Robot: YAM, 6 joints.
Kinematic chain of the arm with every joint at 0, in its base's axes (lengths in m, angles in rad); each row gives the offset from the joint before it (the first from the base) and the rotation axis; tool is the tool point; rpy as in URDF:
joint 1: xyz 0 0 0.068 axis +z
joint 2: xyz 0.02 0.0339 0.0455 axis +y
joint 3: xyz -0.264 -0.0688 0 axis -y
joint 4: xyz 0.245 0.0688 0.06 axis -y
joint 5: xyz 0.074 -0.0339 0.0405 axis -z
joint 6: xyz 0.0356 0 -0.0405 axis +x
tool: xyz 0 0 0 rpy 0 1.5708 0
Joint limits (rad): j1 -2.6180..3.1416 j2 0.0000..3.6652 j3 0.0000..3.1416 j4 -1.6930..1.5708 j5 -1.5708..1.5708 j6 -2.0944..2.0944
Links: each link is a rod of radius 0.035 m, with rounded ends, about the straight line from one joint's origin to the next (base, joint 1, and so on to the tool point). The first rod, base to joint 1, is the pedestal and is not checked.
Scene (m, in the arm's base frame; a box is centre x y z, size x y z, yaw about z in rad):
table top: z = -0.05
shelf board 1: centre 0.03 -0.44 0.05 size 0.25 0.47 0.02 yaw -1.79
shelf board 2: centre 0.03 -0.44 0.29 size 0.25 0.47 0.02 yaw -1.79
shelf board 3: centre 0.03 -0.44 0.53 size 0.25 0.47 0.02 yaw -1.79
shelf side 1: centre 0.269 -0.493 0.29 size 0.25 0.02 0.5 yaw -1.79
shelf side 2: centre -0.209 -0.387 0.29 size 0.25 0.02 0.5 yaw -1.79
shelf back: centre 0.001 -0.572 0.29 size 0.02 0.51 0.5 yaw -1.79
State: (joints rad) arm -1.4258 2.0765 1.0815 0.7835 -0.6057 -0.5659
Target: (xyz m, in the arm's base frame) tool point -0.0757 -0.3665 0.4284
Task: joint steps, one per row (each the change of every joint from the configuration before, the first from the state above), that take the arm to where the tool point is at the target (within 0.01 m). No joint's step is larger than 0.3 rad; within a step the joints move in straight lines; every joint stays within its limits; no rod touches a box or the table.
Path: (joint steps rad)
1: 0.1109 -0.2144 -0.2545 0.0032 -0.0566 0.0000
2: 0.1109 -0.2144 -0.2545 0.0033 -0.0565 0.0000
3: 0.1108 -0.2144 -0.2544 0.0032 -0.0566 0.0000
4: -0.2624 -0.1752 0.1567 0.0570 0.0394 0.0000
5: -0.2623 -0.1752 0.1568 0.0570 0.0395 0.0000
6: -0.2624 -0.1752 0.1568 0.0571 0.0394 0.0000
7: 0.0180 0.2417 0.1909 -0.0278 0.0278 0.0000
8: 0.0181 0.2418 0.1908 -0.0278 0.0278 0.0000
9: 0.0181 0.2418 0.1909 -0.0278 0.0278 0.0000

